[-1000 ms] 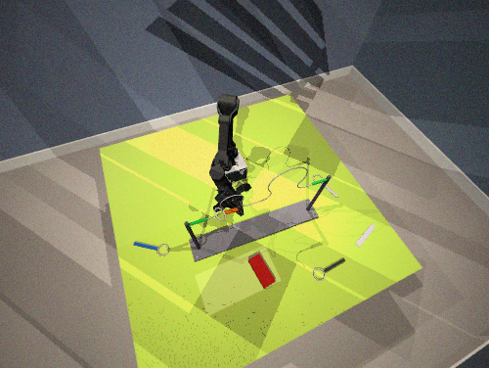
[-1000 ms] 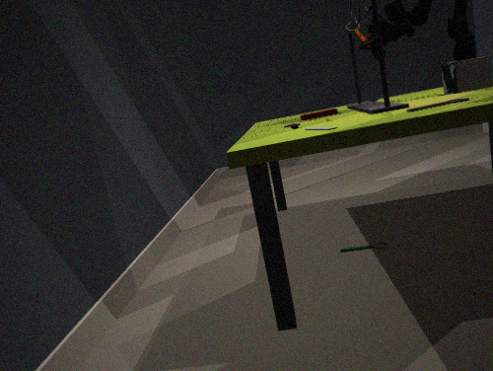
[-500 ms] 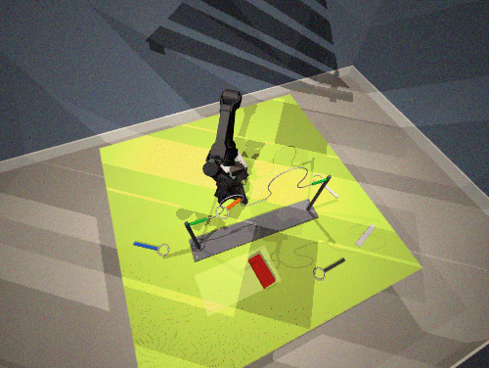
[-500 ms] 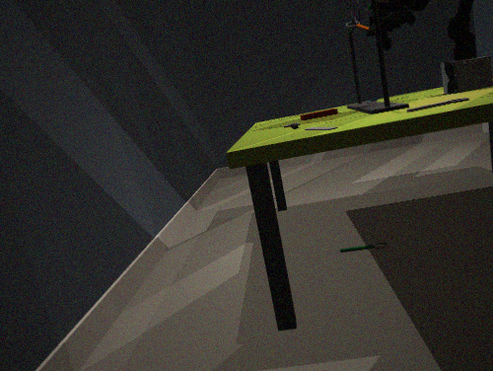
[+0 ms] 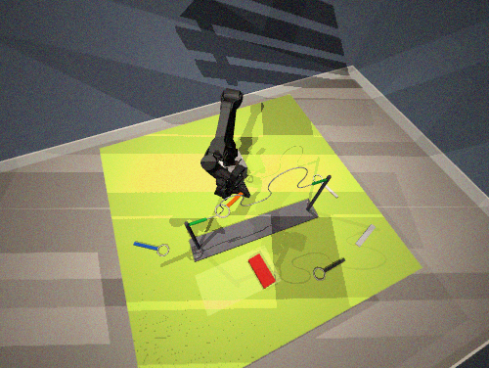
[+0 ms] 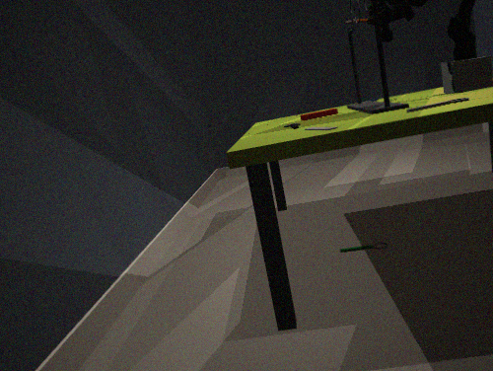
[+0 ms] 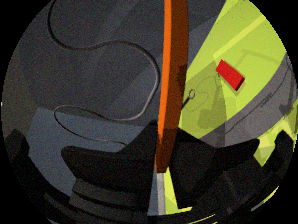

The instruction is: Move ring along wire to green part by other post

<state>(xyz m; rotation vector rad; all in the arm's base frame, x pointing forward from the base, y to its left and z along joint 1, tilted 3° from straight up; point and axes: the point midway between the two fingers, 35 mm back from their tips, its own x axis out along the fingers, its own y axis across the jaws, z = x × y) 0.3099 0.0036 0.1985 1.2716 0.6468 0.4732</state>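
The orange-handled ring lies 8 cm to the right of my gripper tip, 3 cm ahead of it and 2 cm above it. Round my gripper tip: blue-handled ring (45 cm to the right, 31 cm below, 3 cm ahead); then red block (31 cm below, 23 cm ahead, 2 cm to the left); then dark-handled ring (32 cm to the left, 31 cm below, 29 cm ahead).
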